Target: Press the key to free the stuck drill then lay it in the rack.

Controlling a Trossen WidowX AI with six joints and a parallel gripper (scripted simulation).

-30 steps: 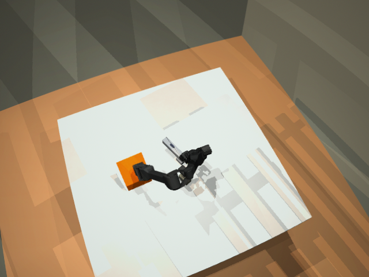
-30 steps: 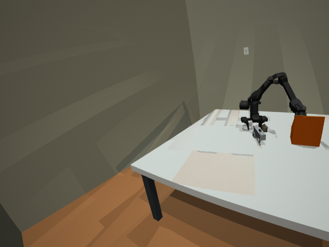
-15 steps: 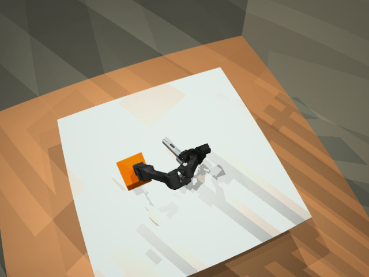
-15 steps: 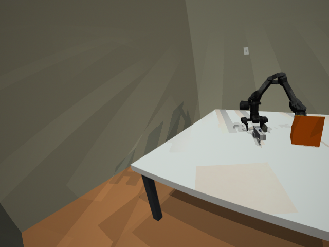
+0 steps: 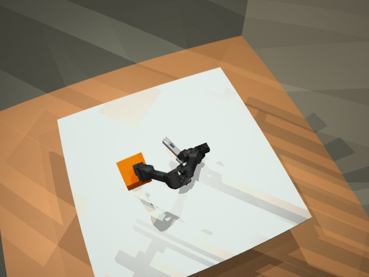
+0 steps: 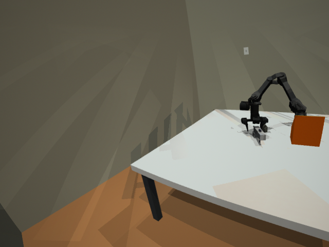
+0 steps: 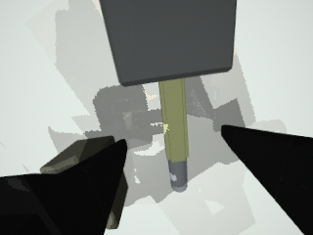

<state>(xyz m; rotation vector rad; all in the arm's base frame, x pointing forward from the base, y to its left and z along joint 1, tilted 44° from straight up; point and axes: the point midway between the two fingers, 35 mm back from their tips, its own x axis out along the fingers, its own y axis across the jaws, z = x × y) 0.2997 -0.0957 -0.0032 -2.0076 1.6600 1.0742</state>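
Now: the drill 4 cm above my gripper tip, 3 cm to the left of it and 2 cm behind it. From my gripper tip the other things lie so: blue key: 15 cm to the left, 6 cm behind, 5 cm above; rack: 6 cm behind, 5 cm to the right, 1 cm above.
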